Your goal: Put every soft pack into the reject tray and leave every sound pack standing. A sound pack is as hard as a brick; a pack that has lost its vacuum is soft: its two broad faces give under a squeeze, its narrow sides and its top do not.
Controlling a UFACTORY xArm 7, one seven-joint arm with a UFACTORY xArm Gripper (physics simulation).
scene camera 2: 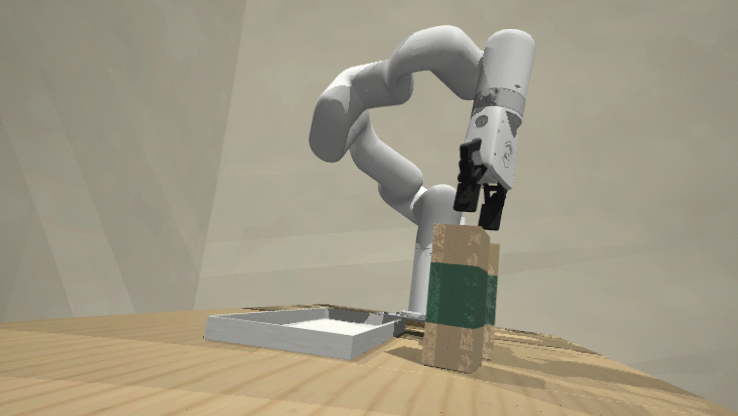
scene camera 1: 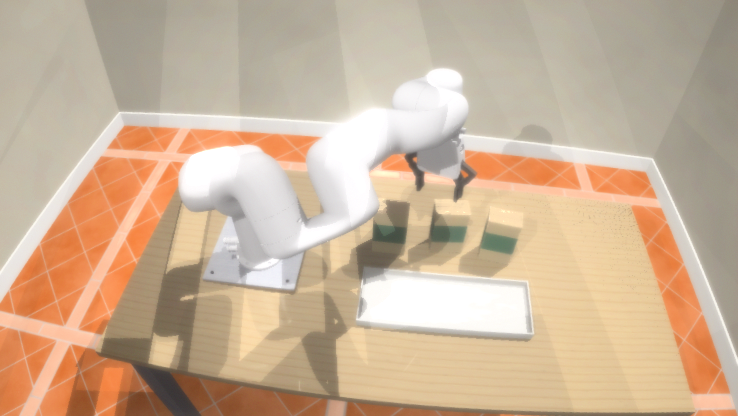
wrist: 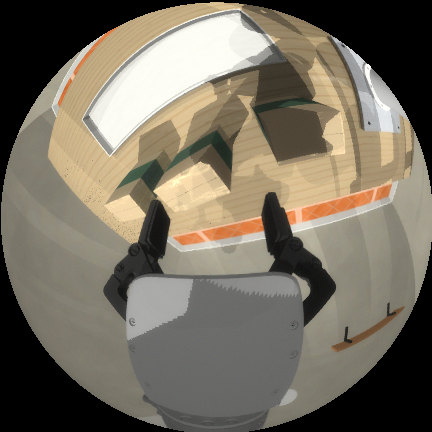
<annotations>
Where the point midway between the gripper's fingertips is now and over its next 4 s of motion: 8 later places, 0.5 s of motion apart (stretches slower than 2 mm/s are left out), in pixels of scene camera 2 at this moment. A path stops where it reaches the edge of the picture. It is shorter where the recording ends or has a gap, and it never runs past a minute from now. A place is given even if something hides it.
The gripper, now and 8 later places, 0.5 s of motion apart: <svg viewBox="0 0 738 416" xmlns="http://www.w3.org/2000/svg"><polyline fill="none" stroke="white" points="476,220 477,221 478,220 477,220 478,220 478,220 477,219 469,260 466,273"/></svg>
</annotations>
